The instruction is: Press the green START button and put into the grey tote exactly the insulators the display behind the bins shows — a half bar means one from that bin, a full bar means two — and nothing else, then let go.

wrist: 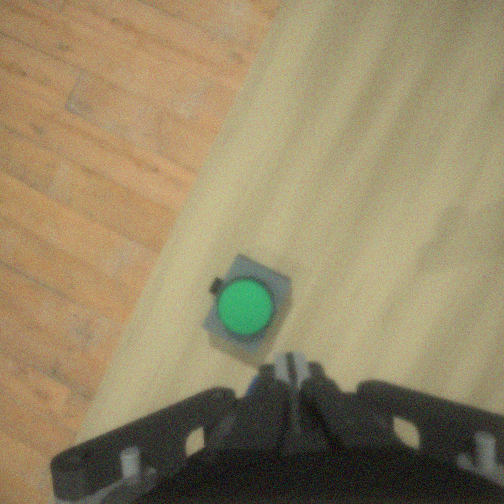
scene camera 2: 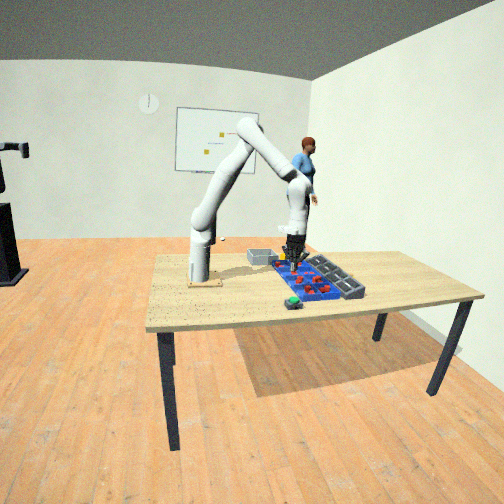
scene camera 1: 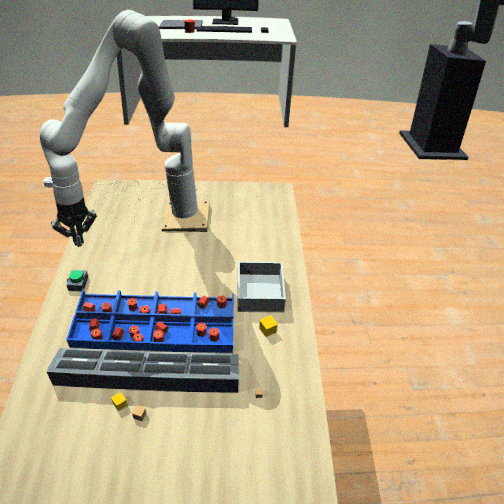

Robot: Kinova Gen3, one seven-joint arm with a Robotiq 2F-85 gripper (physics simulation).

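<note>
The green START button sits on its grey base near the table's left edge, just behind the blue bins. It also shows in the wrist view. My gripper hangs well above the button with its fingertips together and nothing between them; they show in the wrist view. Red insulators lie in all the blue compartments. The dark grey display stands in front of the bins; its bars are too faint to read. The grey tote right of the bins is empty.
A yellow cube lies by the tote. Another yellow cube, a brown cube and a tiny brown block lie in front of the display. The arm's base stands behind the bins. The table's left edge runs close to the button.
</note>
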